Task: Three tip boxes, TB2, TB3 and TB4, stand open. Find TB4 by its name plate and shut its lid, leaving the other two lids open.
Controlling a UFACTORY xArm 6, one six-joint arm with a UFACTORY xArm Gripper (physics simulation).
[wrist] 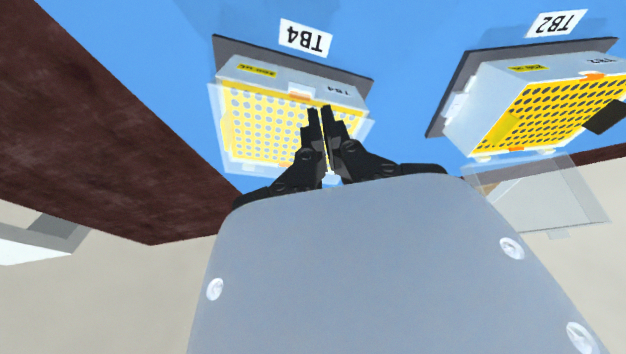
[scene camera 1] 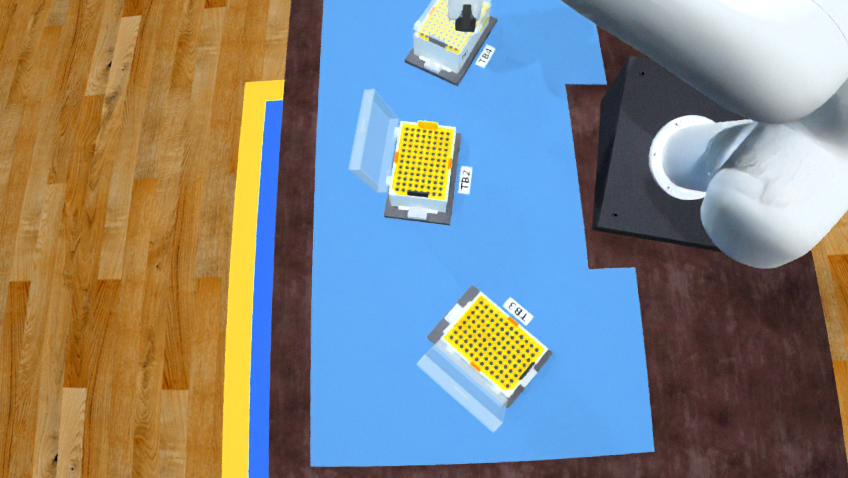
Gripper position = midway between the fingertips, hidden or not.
Note:
I see my gripper [wrist: 320, 123], a clear lid [scene camera 1: 479, 396], a clear lid [scene camera 1: 376, 133], a clear lid [wrist: 258, 127] and a blue mat [wrist: 166, 61].

